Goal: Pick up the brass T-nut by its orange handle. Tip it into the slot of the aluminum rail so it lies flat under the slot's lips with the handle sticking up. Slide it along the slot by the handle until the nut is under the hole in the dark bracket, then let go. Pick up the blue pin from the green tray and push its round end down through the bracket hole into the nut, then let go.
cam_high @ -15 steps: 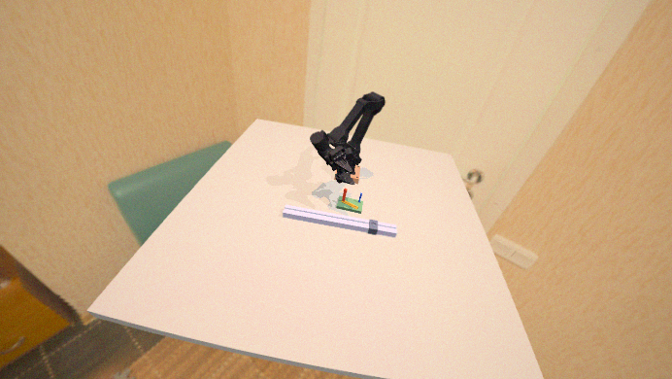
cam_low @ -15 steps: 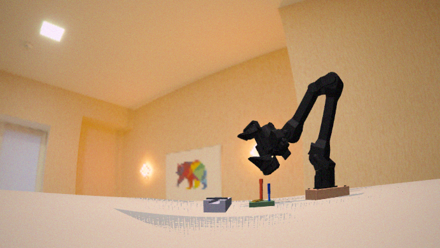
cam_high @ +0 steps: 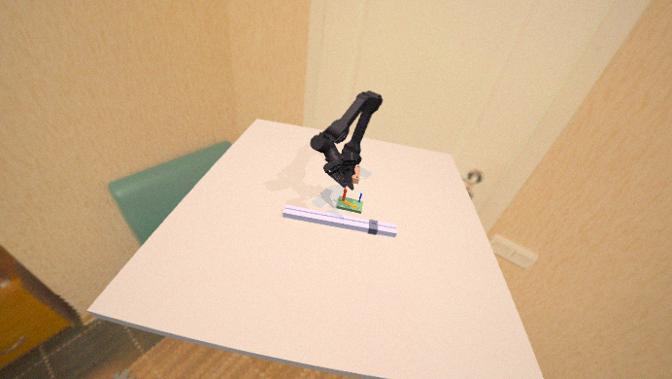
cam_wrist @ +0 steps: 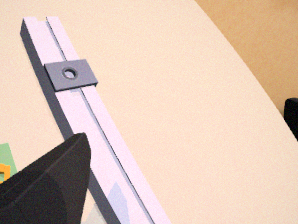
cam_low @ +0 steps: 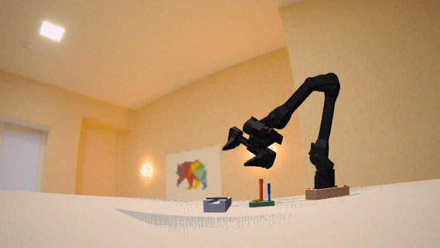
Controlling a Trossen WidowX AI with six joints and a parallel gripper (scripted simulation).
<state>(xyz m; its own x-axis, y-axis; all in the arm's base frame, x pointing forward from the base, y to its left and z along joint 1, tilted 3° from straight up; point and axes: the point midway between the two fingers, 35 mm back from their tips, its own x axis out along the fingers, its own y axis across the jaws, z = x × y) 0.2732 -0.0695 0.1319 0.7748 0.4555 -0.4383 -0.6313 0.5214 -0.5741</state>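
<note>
Now: gripper tip 8 cm past the green tray, 6 cm to the right of it and 15 cm above it. Also, from my gripper tip: blue pin 9 cm behind, 8 cm to the left, 13 cm below.
</note>
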